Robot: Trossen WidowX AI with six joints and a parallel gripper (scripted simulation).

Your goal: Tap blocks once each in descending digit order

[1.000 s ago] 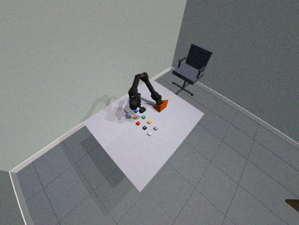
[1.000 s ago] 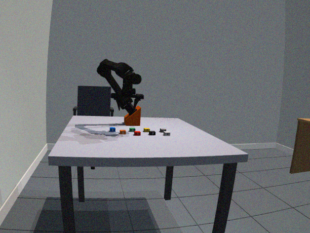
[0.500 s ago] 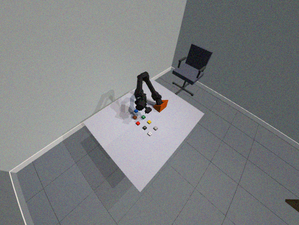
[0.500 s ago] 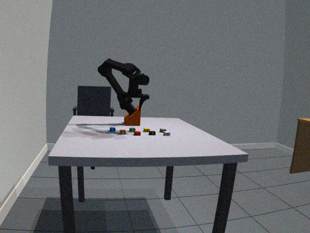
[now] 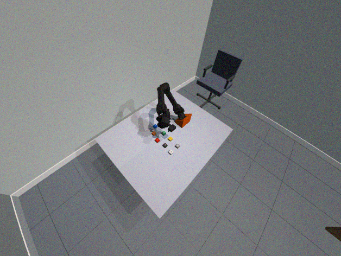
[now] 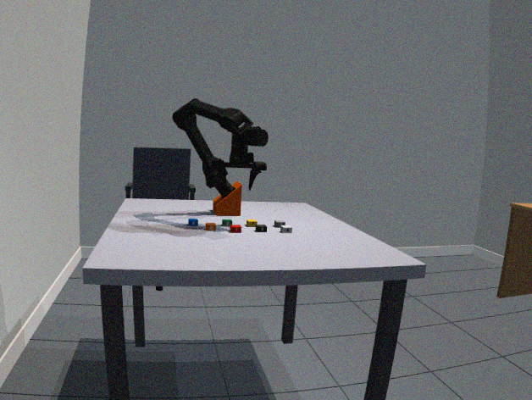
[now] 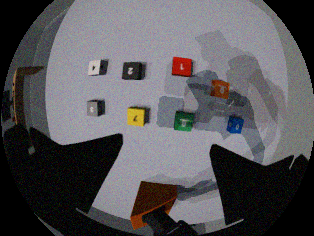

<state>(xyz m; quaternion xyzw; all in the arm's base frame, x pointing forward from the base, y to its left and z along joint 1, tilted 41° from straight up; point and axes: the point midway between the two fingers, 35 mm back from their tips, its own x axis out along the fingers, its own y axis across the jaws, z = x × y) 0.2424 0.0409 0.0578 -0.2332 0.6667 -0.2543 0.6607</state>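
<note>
Now: gripper tip 6 cm short of the orange block, 10 cm to the left of it and 12 cm above it. The rest, counted from my gripper tip: yellow block: 1 cm behind, 6 cm to the left, 12 cm below; then green block: 1 cm behind, 3 cm to the right, 12 cm below; then red block: 9 cm ahead, 2 cm to the right, 12 cm below.
</note>
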